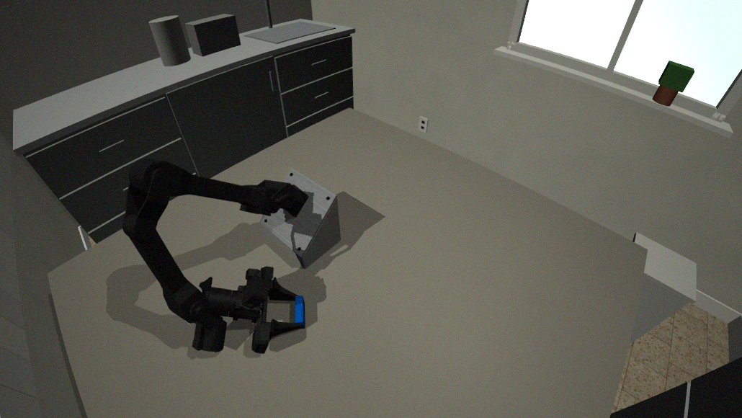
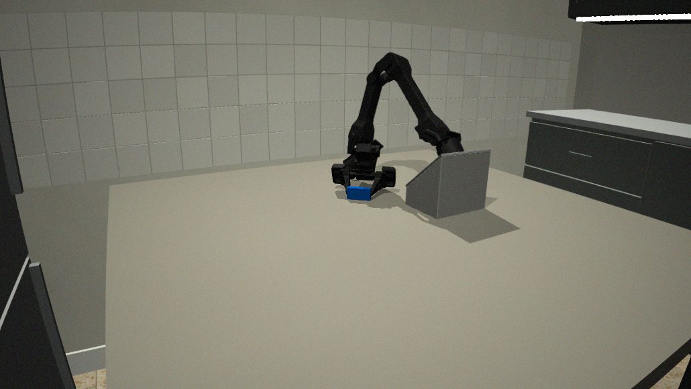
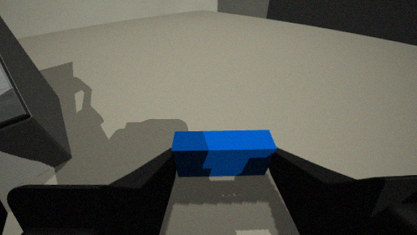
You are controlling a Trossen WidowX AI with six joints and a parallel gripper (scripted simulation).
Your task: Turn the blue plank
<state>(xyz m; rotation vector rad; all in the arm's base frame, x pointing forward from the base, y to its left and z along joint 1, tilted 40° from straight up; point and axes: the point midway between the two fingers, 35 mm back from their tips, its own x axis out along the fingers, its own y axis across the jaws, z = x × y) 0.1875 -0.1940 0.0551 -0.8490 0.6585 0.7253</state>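
My gripper is now 20 mm short of the blue plank, 20 mm to the right of it and 10 mm above it.
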